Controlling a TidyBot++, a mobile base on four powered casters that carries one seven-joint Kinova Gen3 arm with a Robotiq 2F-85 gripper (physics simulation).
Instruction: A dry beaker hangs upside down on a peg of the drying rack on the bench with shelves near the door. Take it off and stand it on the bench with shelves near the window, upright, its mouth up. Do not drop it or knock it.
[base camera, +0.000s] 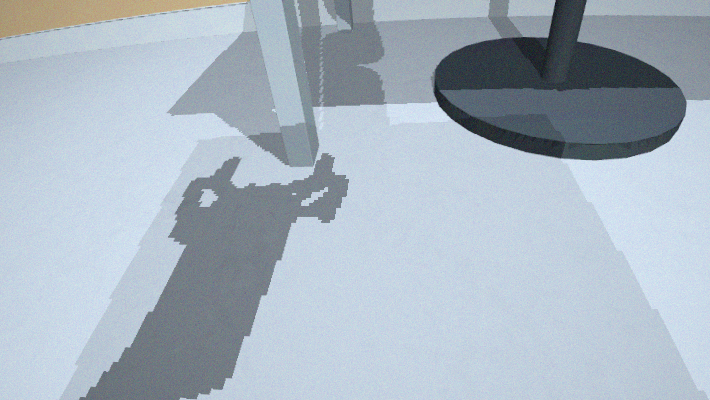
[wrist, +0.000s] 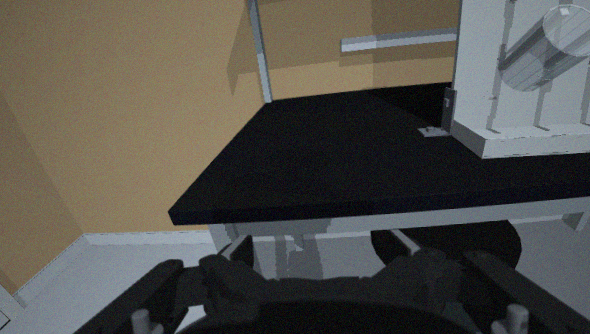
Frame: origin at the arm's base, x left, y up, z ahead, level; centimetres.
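Seen in the pictures: gripper, fingertip midpoint: (wrist: 318, 247).
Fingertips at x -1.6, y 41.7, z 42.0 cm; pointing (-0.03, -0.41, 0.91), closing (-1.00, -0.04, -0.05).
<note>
A point is followed by its place in that frame.
The clear beaker (wrist: 542, 50) {z 59.5, x -31.0, y 50.8 cm} hangs tilted on the white drying rack (wrist: 475, 70) {z 71.6, x -31.4, y 47.5 cm} at the upper right of the wrist view, its wide end toward the upper right. The rack stands on the black bench top (wrist: 320, 155) {z 68.5, x -3.7, y 36.6 cm}. My gripper (wrist: 318, 247) {z 42.0, x -1.6, y 41.7 cm} is open and empty, with its fingers spread low in the wrist view. It is apart from the beaker, which is up and to the right of the fingers. The peg inside the beaker is hard to make out. The beaker and the gripper itself do not show in the base camera view.
A pale bench leg (base camera: 287, 90) {z 58.6, x 12.3, y -26.5 cm} stands on the floor in the base camera view. A round dark stool base (base camera: 590, 115) {z 64.2, x -34.5, y -36.6 cm} (wrist: 480, 245) {z 69.9, x -39.3, y 8.7 cm} is to its right, under the bench. A small metal bracket (wrist: 448, 110) {z 72.3, x -27.7, y 40.8 cm} is at the rack's left foot. A shelf upright (wrist: 261, 55) {z 126.7, x 11.1, y 54.2 cm} stands behind the bench's left part.
</note>
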